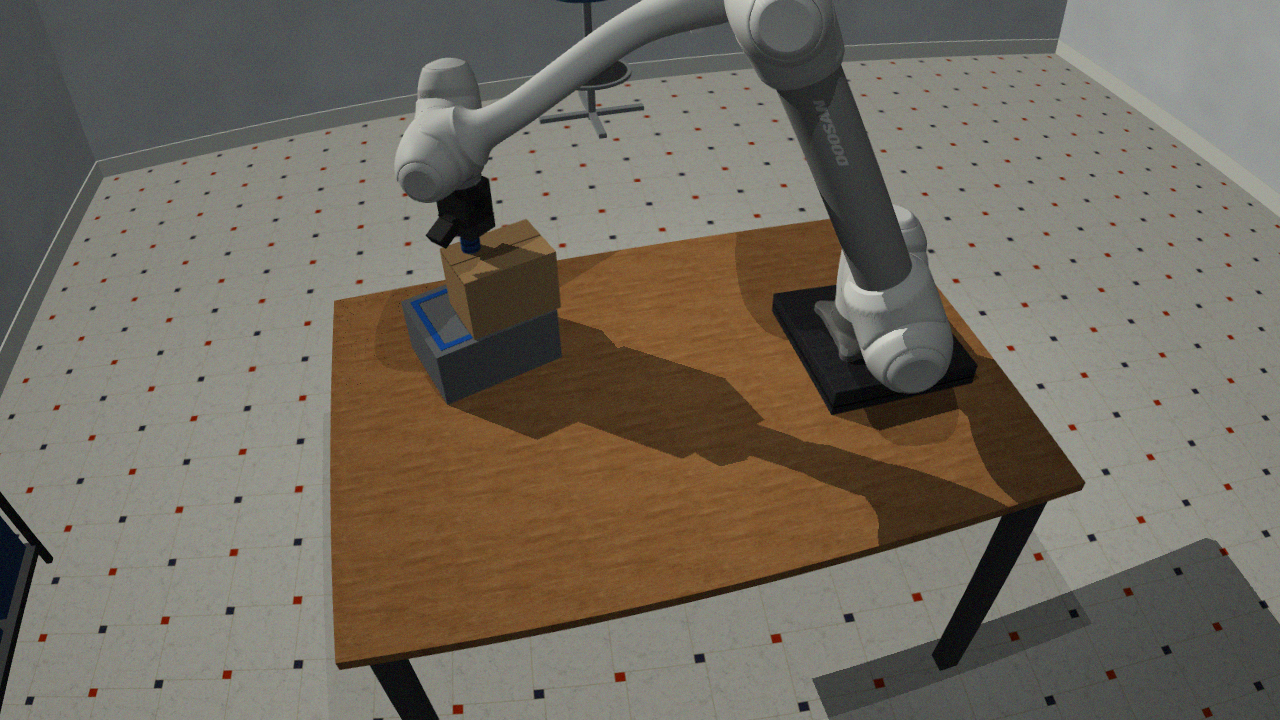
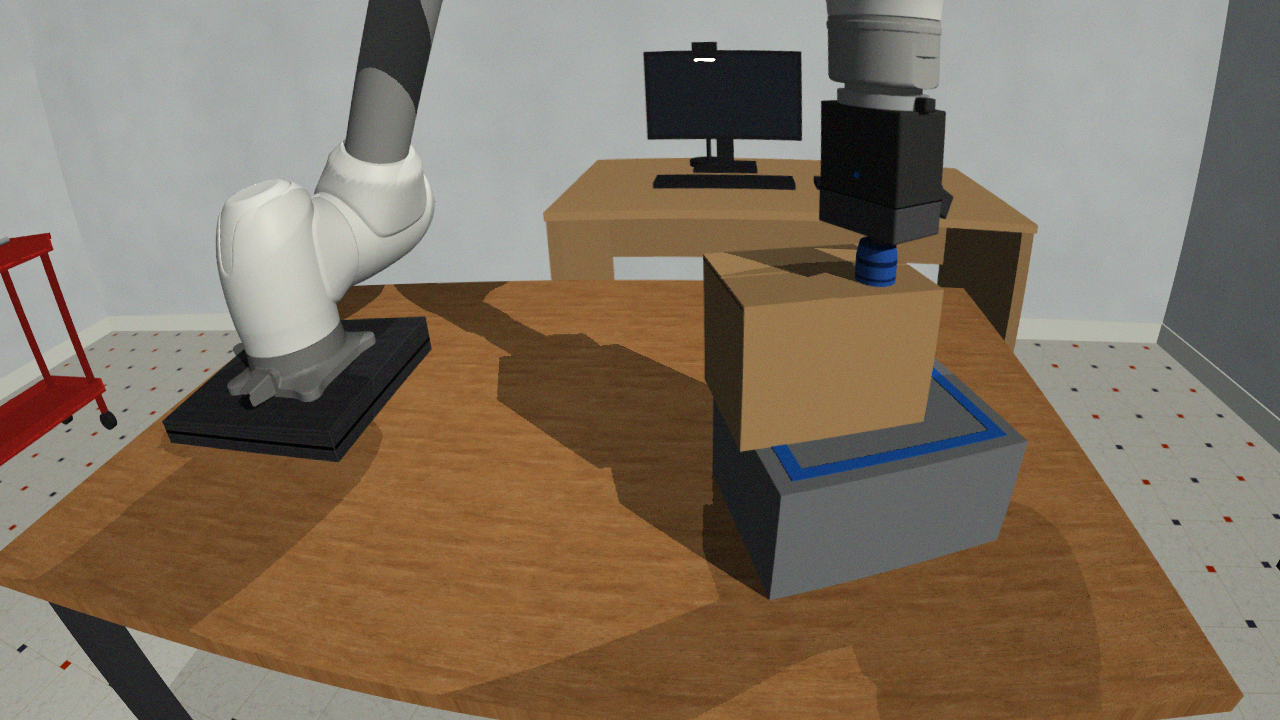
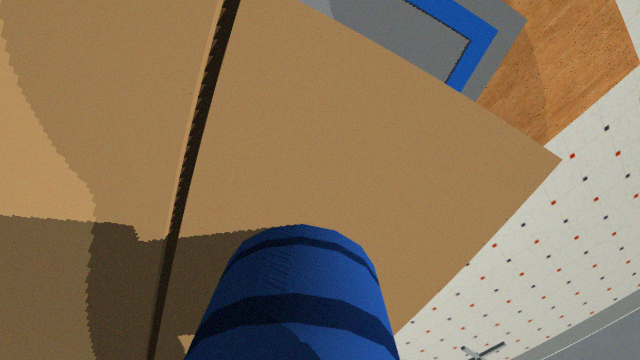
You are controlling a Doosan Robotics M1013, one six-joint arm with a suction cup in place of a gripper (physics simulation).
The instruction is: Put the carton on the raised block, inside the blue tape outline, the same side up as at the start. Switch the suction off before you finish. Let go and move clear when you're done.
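Frame: origin at the arm's base, x down, y back, z left, level; metres.
Seen in the pictures: hand at its tool point: [image 1: 471, 248] [image 2: 874, 280] [image 3: 301, 280]; arm's base at its link origin: [image 2: 302, 366].
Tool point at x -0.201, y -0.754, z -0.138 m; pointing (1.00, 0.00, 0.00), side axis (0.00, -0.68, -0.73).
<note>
Pixels of each thing's middle, then the offset from my tool point to it. Level surfaces: height alone.
- brown carton at the middle of its body: [image 3: 227, 211] [image 2: 816, 337] [image 1: 500, 278] dy +0.047, dx +0.064, dz +0.016 m
- grey raised block at the middle of its body: [image 2: 860, 459] [image 3: 314, 114] [image 1: 480, 329] dy -0.007, dx +0.189, dz +0.006 m
- wooden table at its surface level: dx +0.249 m
My suction cup [image 1: 470, 243] [image 2: 876, 264] [image 3: 300, 280] touches the carton's top near one end and looks attached. The brown carton [image 1: 514, 300] [image 2: 832, 367] [image 3: 350, 135] is upright and close to level, with its seamed face on top. Its underside is at the top of the grey raised block [image 1: 501, 365] [image 2: 886, 528] [image 3: 509, 25]; whether it rests fully there is hard to tell. The carton covers part of the blue tape outline [image 1: 427, 325] [image 2: 895, 457] [image 3: 482, 37] and reaches past it to the block's edge on the robot-base side. The outline's far side lies uncovered.
The block stands on the wooden table [image 1: 537, 537] [image 2: 429, 573]. The robot's base sits on a black plate [image 1: 805, 358] [image 2: 322, 420] at the table's other end. A desk [image 2: 581, 197] with a monitor [image 2: 723, 94] and a red cart [image 2: 76, 389] stand beyond the table.
</note>
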